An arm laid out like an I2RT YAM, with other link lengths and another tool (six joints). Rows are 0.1 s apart.
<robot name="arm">
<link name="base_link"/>
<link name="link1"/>
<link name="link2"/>
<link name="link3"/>
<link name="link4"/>
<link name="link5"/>
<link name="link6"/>
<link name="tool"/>
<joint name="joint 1" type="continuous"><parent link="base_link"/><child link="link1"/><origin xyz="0.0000 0.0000 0.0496"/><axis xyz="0 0 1"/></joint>
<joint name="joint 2" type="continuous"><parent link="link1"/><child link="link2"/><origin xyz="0.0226 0.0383 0.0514"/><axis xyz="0 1 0"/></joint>
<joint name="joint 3" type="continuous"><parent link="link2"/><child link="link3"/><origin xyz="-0.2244 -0.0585 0.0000"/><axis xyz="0 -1 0"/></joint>
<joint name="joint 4" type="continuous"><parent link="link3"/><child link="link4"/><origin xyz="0.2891 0.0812 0.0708"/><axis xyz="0 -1 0"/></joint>
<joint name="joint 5" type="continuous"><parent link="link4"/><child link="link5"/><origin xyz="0.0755 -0.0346 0.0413"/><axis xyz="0 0 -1"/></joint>
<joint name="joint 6" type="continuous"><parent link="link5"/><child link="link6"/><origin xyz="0.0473 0.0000 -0.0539"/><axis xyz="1 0 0"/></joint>
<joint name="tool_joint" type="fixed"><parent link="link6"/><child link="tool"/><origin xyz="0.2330 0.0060 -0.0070" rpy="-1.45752 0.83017 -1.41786"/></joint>
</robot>
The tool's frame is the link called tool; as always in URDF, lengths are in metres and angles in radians. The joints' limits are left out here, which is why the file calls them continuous.
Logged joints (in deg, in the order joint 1, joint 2, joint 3, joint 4, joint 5, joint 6), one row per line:
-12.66 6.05 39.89 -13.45 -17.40 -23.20
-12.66 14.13 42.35 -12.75 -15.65 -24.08
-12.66 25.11 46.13 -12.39 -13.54 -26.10
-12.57 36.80 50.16 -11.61 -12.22 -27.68
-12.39 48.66 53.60 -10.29 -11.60 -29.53
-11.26 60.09 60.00 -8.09 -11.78 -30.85
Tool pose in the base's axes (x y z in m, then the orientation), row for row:
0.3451 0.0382 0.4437 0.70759 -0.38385 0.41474 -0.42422
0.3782 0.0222 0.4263 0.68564 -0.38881 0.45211 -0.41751
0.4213 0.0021 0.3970 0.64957 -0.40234 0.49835 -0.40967
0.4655 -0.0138 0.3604 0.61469 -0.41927 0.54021 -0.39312
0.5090 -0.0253 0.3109 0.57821 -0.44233 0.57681 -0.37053
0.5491 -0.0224 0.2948 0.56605 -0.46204 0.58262 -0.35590
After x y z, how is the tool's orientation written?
As a quaternion, w x y z.
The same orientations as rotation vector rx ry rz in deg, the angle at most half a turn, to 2 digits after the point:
-48.85 52.78 -53.98
-49.90 58.03 -53.59
-52.38 64.88 -53.33
-55.36 71.32 -51.90
-59.28 77.31 -49.66
-62.24 78.48 -47.94

